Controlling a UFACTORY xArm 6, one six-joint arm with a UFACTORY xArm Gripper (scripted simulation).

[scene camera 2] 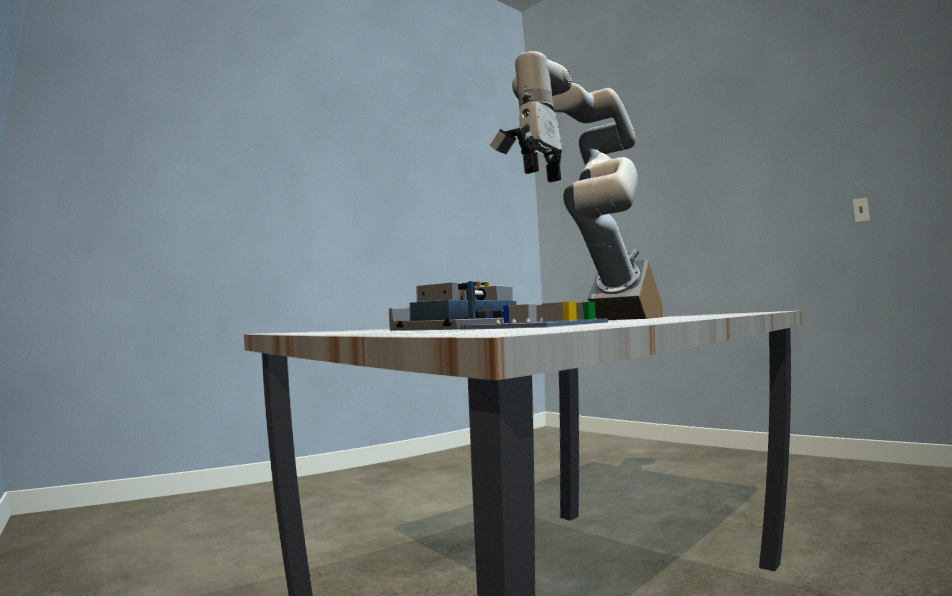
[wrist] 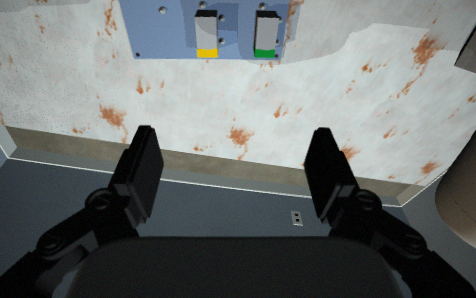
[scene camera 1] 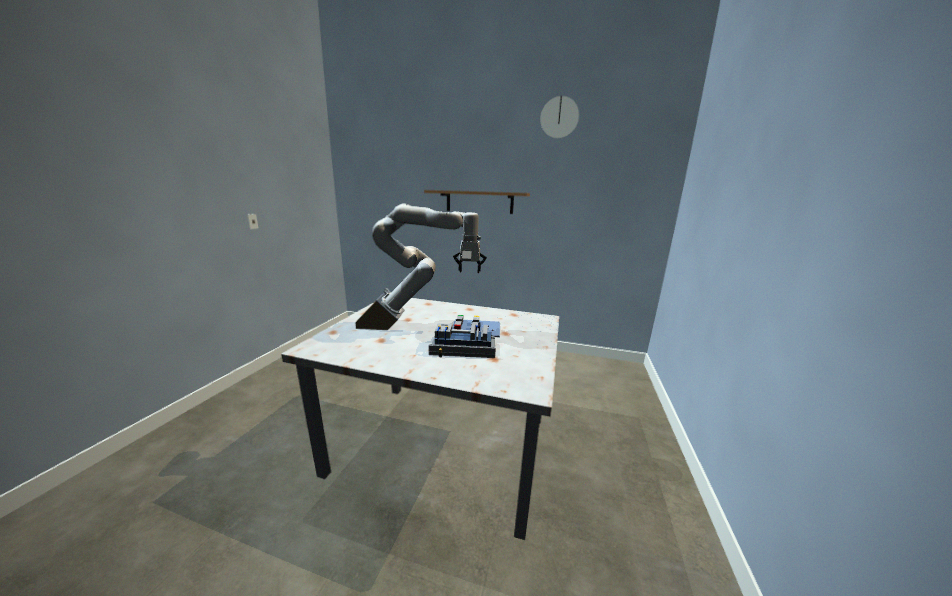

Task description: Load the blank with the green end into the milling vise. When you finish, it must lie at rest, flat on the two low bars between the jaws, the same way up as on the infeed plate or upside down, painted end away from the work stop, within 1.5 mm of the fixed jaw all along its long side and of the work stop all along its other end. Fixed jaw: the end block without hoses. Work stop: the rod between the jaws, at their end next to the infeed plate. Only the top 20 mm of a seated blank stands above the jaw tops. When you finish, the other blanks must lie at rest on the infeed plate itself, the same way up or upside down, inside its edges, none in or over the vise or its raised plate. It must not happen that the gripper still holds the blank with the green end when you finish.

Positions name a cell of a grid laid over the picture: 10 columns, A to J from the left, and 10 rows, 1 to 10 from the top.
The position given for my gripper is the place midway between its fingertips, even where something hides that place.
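Observation:
My gripper (scene camera 2: F3) is visible, and the wrist view (wrist: E5) shows it too.

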